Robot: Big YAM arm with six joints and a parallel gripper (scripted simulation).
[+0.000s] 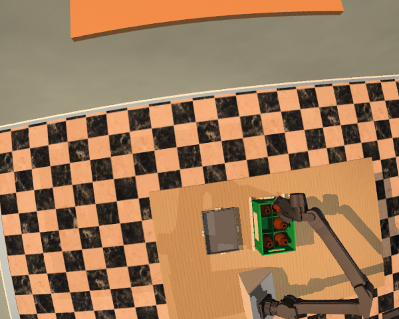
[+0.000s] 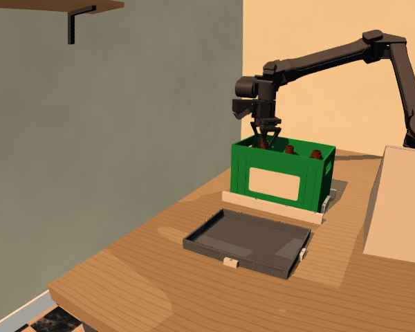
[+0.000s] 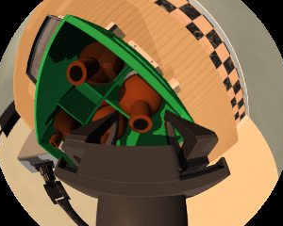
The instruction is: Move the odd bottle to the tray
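The green crate lies 90 mm behind my hand, 70 mm below it and 50 mm to the left of it. Also, from my hand: dark grey tray 340 mm to the left, 140 mm below, 80 mm behind.
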